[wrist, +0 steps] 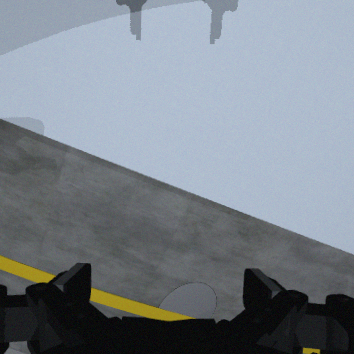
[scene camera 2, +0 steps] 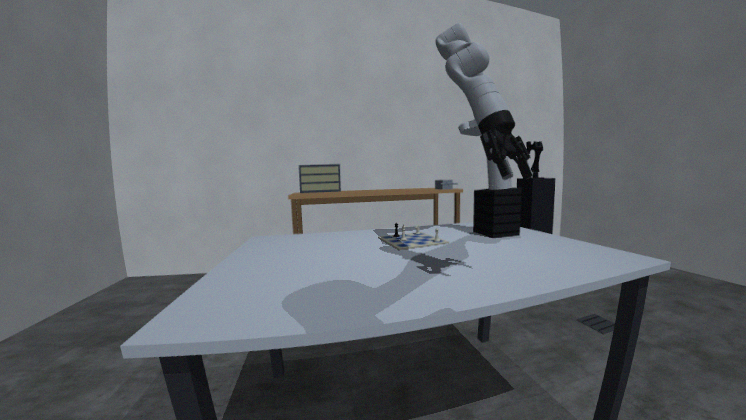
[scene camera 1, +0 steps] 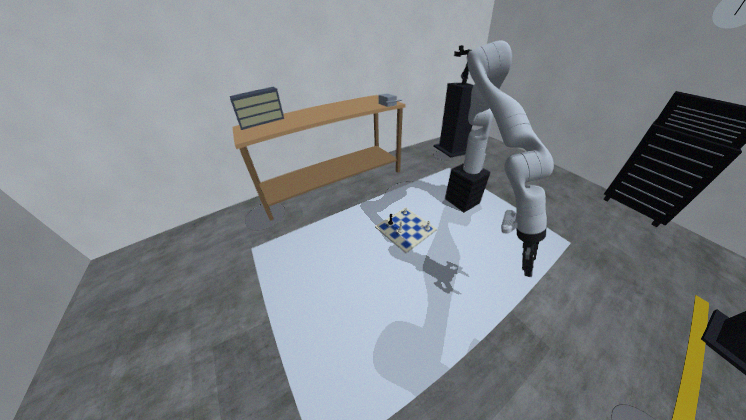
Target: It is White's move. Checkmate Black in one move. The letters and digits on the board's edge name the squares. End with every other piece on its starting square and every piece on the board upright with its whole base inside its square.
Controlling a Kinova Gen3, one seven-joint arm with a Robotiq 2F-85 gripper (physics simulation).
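Places are measured from the arm's base along level axes (x back, y left, z down), in metres.
Pixels of known places: gripper, fingertip midpoint: [wrist: 167, 283] [scene camera 2: 519, 178] [scene camera 1: 530, 264]; arm's base, link origin: [scene camera 2: 499, 188] [scene camera 1: 471, 169].
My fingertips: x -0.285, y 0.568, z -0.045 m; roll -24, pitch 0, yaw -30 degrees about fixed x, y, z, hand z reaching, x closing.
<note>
Ahead of a thing's pixels: the offset from my fingertips to its top centre. Level surfaces: height alone.
The blue and cream chessboard @[dz +0.244, dx -0.136, dy -0.508 m] [scene camera 1: 407, 244] [scene camera 2: 425, 243] lies on the white table. A black piece @[dz +0.180, dx -0.191, dy -0.568 m] [scene camera 1: 390, 220] [scene camera 2: 396, 230] stands near its left side. A pale piece @[dz +0.180, dx -0.171, dy -0.501 m] [scene camera 1: 400, 228] [scene camera 2: 403, 233] stands near the black one, another pale piece @[dz +0.203, dx -0.089, dy -0.604 m] [scene camera 1: 405, 212] [scene camera 2: 417, 230] at the back corner, and a third pale piece @[dz +0.190, dx -0.043, dy -0.456 m] [scene camera 1: 428, 225] [scene camera 2: 436, 235] near the right corner. All look upright; their kinds and the edge letters are too small to read. My gripper [scene camera 1: 528, 272] [scene camera 2: 516, 175] [wrist: 167, 283] is open and empty, high above the table's edge, well away from the board. The board does not show in the wrist view.
The white table @[dz +0.250 m] [scene camera 1: 334, 292] [scene camera 2: 234, 292] [wrist: 250, 125] carries the arm's black base block [scene camera 1: 464, 190] [scene camera 2: 495, 212] behind and right of the board. A wooden bench [scene camera 1: 323, 121] [scene camera 2: 365, 194] stands beyond the table. Shadows of the arm fall across the table.
</note>
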